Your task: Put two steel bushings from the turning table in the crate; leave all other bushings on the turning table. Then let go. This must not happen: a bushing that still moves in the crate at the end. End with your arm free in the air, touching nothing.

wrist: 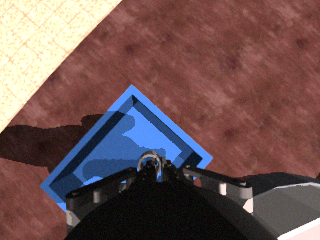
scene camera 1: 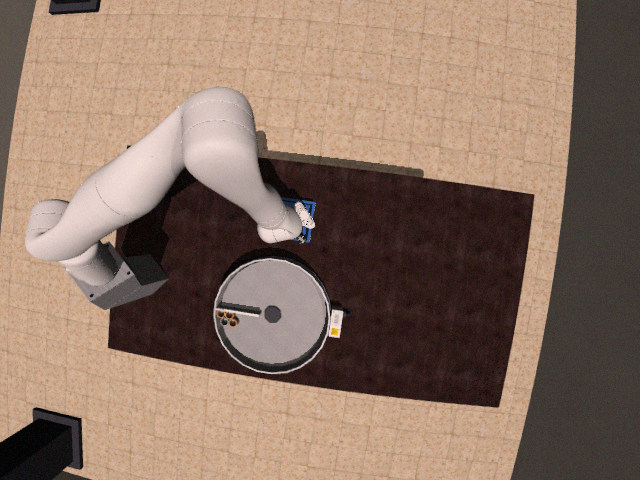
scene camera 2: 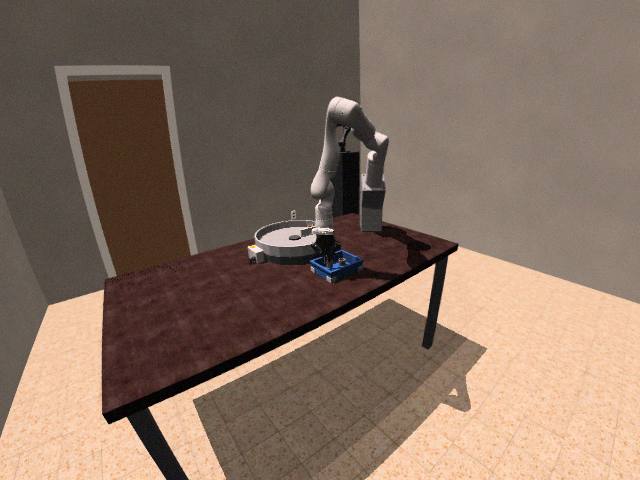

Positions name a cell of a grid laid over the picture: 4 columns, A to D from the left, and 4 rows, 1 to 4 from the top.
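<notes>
Gripper, mine (wrist: B3). Blue crate (scene camera 2: C3), also (wrist: B3).
</notes>
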